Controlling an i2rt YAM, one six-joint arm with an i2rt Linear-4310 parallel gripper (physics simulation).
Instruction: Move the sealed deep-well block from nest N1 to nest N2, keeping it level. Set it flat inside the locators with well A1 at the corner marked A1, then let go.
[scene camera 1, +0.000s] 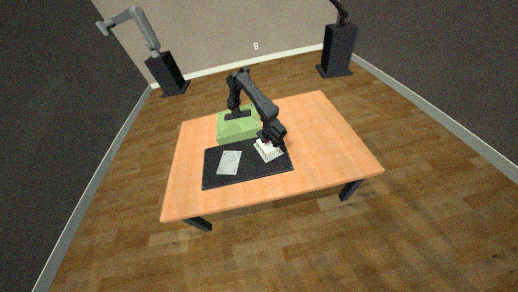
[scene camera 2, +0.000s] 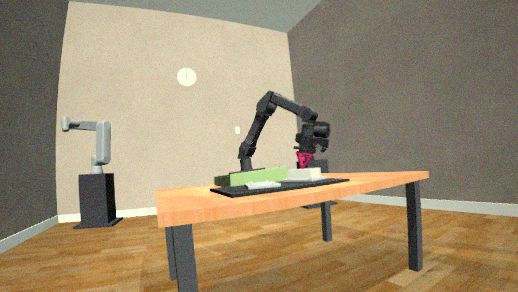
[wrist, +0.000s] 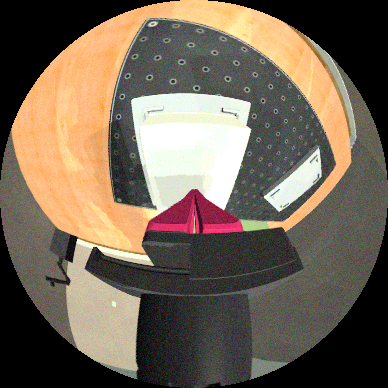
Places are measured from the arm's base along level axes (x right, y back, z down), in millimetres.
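Pixels of known places: gripper, between the fingertips: (scene camera 1: 265, 142) (scene camera 2: 302, 168) (wrist: 194, 193); arm's base, origin of its link: (scene camera 1: 237, 115) (scene camera 2: 247, 171).
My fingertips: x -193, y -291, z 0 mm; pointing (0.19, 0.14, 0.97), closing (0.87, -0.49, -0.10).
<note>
Ahead of a thing's pixels: the offset from my fingertips to its top centre. Level surfaces: height alone.
The pale deep-well block {dx -6, dy -9, dz +0 mm} (scene camera 1: 270, 150) (scene camera 2: 310, 173) (wrist: 195, 150) sits on a white nest plate {dx -6, dy -10, dz +36 mm} (wrist: 177, 103) on the dark mat, and looks flat. A second white nest {dx +228, dy -80, dz +36 mm} (scene camera 1: 229, 163) (scene camera 2: 263, 185) (wrist: 296, 182) stands apart from it on the same mat and holds no block. I cannot read the nest labels or the A1 mark. My gripper (scene camera 1: 267, 142) (scene camera 2: 303, 167) (wrist: 194, 193) points down with its pink fingers shut together and nothing between them. The tips are over the block's top, close to its surface; whether they touch it is unclear. The fingers hide the block's near end in the wrist view.
The dark perforated mat (scene camera 1: 250, 172) (scene camera 2: 230, 193) (wrist: 182, 72) lies on the wooden table {dz +67 mm} (scene camera 1: 325, 140). A green base block (scene camera 1: 240, 131) (scene camera 2: 260, 176) under my arm stands beside the mat. Off the table, a grey arm (scene camera 1: 145, 30) (scene camera 2: 103, 142) stands on a black pedestal (scene camera 1: 166, 74) (scene camera 2: 96, 200).
</note>
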